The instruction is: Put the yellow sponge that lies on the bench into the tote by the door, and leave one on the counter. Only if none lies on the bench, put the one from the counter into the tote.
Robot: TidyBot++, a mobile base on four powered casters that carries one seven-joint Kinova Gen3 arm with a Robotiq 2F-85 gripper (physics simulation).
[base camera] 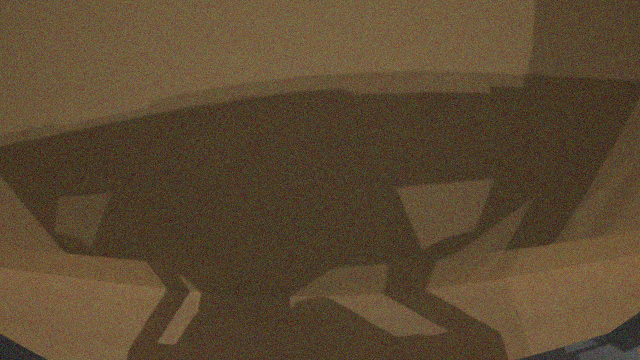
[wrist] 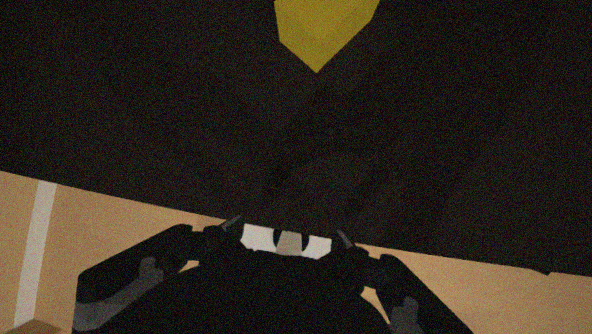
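Pixels of known places: gripper, fingertip midpoint: [wrist: 287,233]; arm's base, link origin: [wrist: 290,237].
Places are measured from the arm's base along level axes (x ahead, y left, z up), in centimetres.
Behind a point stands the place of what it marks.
Observation:
A yellow sponge [wrist: 322,30] @(x 40.3, y -0.5, z 55.9 cm) shows at the top edge of the wrist view, partly cut off by it. It lies on a wide, very dark surface [wrist: 150,125] @(x 30.4, y 18.9, z 51.4 cm); whether this is the bench or the counter I cannot tell. My gripper [wrist: 287,233] @(x 21.1, y 0.3, z 53.8 cm) is open and empty at the bottom of the wrist view, near the image of the dark surface's edge. The sponge is ahead of the fingertips, apart from them. The tote does not show in either view.
Wood-coloured floor [wrist: 475,295] @(x -39.8, y -134.0, z -39.6 cm) with a pale stripe [wrist: 37,245] @(x -53.2, y 191.4, z -35.7 cm) shows past the dark surface's edge. A white and grey shape [wrist: 317,247] shows between the fingers. The base camera view is dim, with broad shadows across a tan surface [base camera: 300,40] @(x 22.6, y 0.1, z -9.8 cm).

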